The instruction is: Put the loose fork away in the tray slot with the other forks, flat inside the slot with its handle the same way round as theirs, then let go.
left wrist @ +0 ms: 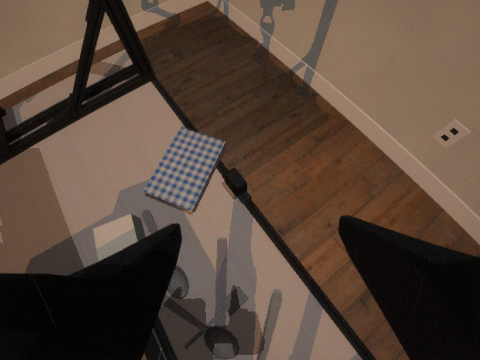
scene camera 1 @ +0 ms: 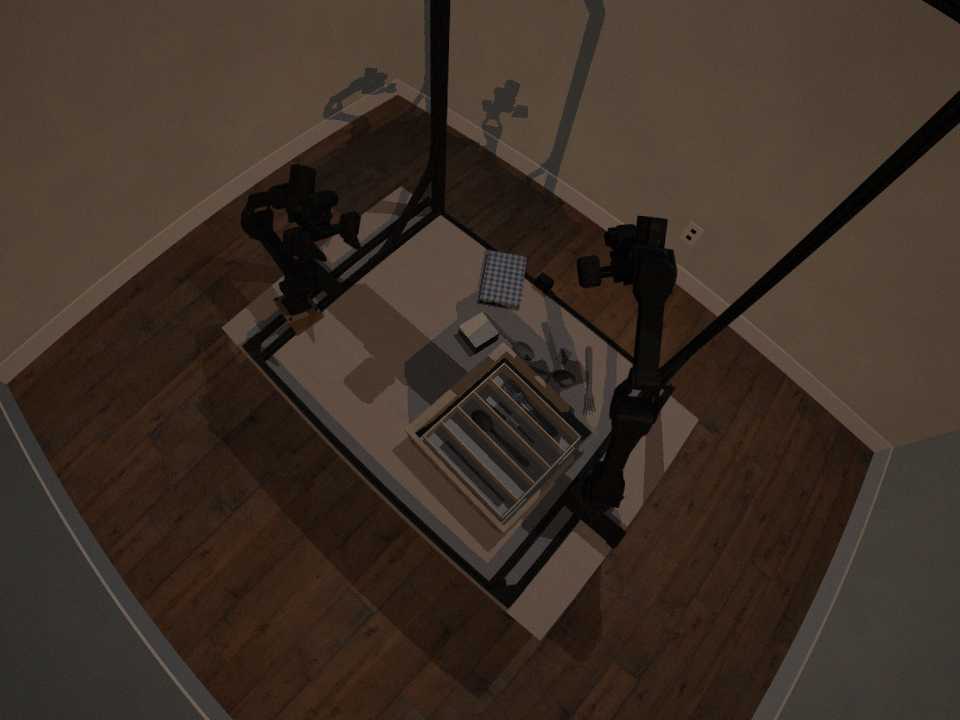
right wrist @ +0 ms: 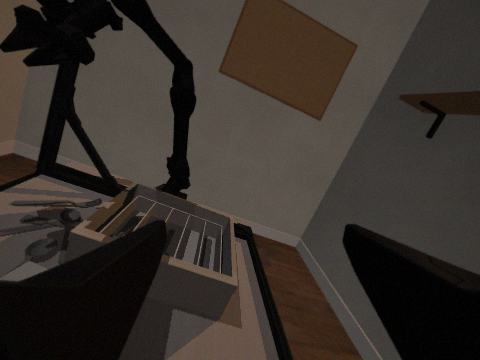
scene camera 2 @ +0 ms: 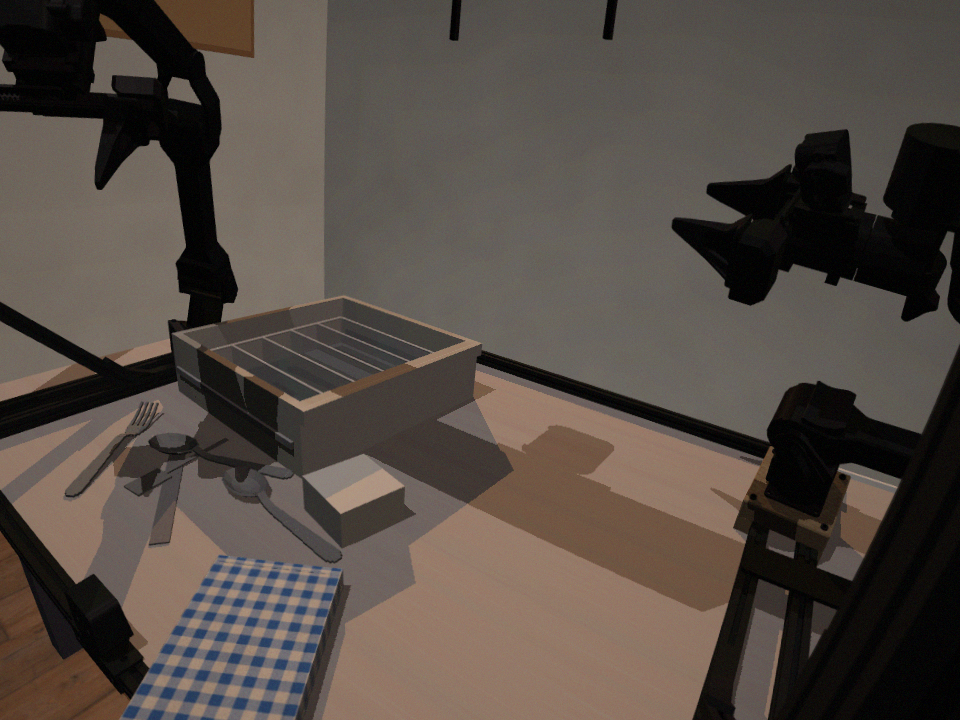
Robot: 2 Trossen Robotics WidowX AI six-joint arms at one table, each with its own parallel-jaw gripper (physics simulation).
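The loose fork (scene camera 1: 588, 375) (scene camera 2: 100, 467) (right wrist: 50, 203) lies on the table beside the tray (scene camera 1: 457, 481) (scene camera 2: 387, 412) (right wrist: 195, 285), tines toward the bottom in scene camera 1; its handle (left wrist: 272, 312) shows in the left wrist view. The tray's forks (scene camera 1: 515, 389) lie in its upper-right slot in scene camera 1, tines toward the upper left, handles toward the lower right. My left gripper (left wrist: 259, 228) (right wrist: 14, 56) is open and empty, high up near the table edge beyond the fork's handle end. My right gripper (scene camera 1: 339, 251) (scene camera 2: 691, 205) (right wrist: 255, 231) is open and empty, raised far from the fork.
Two loose spoons (scene camera 1: 562, 377) (scene camera 2: 248, 484) and flat pieces (scene camera 2: 164, 515) lie between the fork and a white block (scene camera 1: 478, 329) (scene camera 2: 356, 496) (left wrist: 115, 235). A blue checked item (scene camera 1: 502, 277) (scene camera 2: 240, 635) (left wrist: 186, 167) lies near the table edge. Other tray slots hold cutlery.
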